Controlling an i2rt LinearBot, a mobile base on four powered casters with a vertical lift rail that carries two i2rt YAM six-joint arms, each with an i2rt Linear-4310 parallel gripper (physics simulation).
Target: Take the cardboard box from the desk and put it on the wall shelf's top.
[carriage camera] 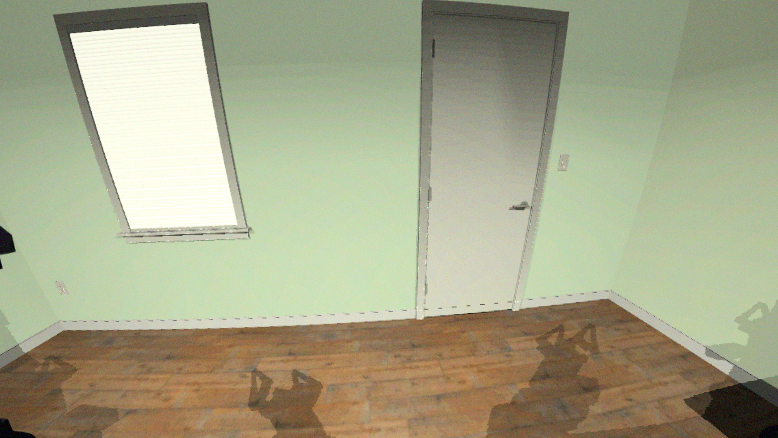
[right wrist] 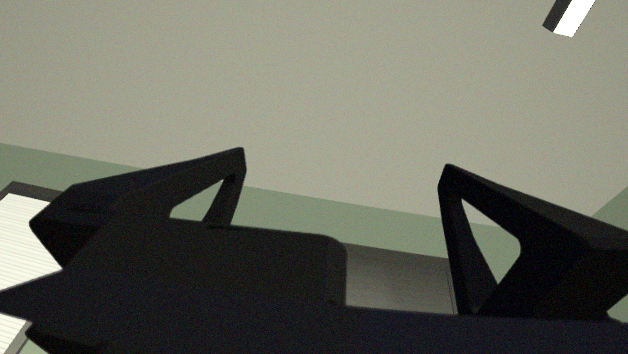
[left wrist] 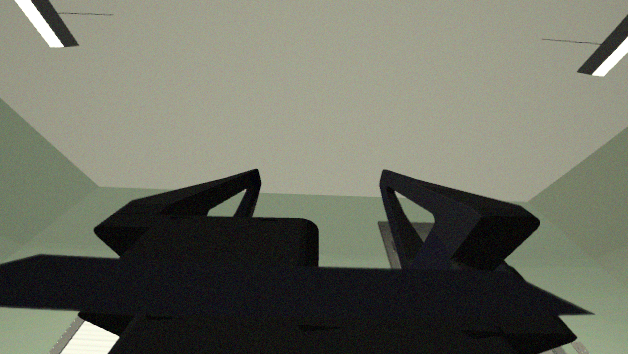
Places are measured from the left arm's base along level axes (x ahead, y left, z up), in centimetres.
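Where they show: left gripper, fingertip midpoint: (left wrist: 319,176); right gripper, fingertip midpoint: (right wrist: 341,166).
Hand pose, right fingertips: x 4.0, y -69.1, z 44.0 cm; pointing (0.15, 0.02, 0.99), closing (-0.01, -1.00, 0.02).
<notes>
After its pixels a point has its place.
The cardboard box, the desk and the wall shelf do not show in these views. My left gripper (left wrist: 319,176) @(z 43.7, x 4.1, y -0.4 cm) is open in the left wrist view, with its two black fingers wide apart and nothing between them; ceiling and green wall show behind it. My right gripper (right wrist: 341,166) @(z 44.0, x 4.0, y -69.1 cm) is open in the right wrist view, its fingers wide apart and empty, also raised toward the ceiling. Neither gripper is near any object.
In the carriage view a grey door (carriage camera: 481,163) @(z 34.3, x 138.6, y -95.6 cm) with a lever handle stands shut in the green far wall (carriage camera: 326,163) @(z 36.0, x 132.5, y 4.9 cm). A bright window (carriage camera: 157,125) @(z 62.6, x 124.0, y 104.6 cm) is to its left. Shadows lie on the wood floor (carriage camera: 381,380) @(z -87.2, x 84.3, y -28.0 cm). A dark patch is at the lower right.
</notes>
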